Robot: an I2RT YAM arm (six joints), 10 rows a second.
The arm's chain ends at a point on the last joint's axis. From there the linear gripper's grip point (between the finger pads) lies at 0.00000 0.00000 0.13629 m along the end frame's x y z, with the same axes.
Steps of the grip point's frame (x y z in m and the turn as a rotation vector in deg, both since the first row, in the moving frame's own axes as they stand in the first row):
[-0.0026, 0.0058, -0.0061, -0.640, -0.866, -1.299]
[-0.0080, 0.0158, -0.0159, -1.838, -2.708, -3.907]
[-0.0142, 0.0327, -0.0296, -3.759, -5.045, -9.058]
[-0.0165, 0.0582, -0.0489, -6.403, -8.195, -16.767]
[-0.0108, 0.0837, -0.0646, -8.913, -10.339, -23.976]
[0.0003, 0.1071, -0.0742, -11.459, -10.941, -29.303]
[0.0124, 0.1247, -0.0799, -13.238, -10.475, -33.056]
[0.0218, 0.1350, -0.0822, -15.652, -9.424, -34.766]
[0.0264, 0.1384, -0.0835, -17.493, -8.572, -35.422]
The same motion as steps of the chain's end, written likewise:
[-0.0006, 0.0043, -0.0061, -0.640, -0.866, -1.299]
[-0.0017, 0.0112, -0.0157, -1.838, -2.708, -3.907]
[-0.0030, 0.0229, -0.0288, -3.759, -5.045, -9.058]
[0.0004, 0.0404, -0.0467, -6.403, -8.195, -16.767]
[0.0085, 0.0583, -0.0608, -8.913, -10.339, -23.976]
[0.0181, 0.0749, -0.0691, -11.459, -10.941, -29.303]
[0.0268, 0.0884, -0.0742, -13.238, -10.475, -33.056]
[0.0316, 0.0941, -0.0755, -15.652, -9.424, -34.766]
[0.0328, 0.0941, -0.0759, -17.493, -8.572, -35.422]

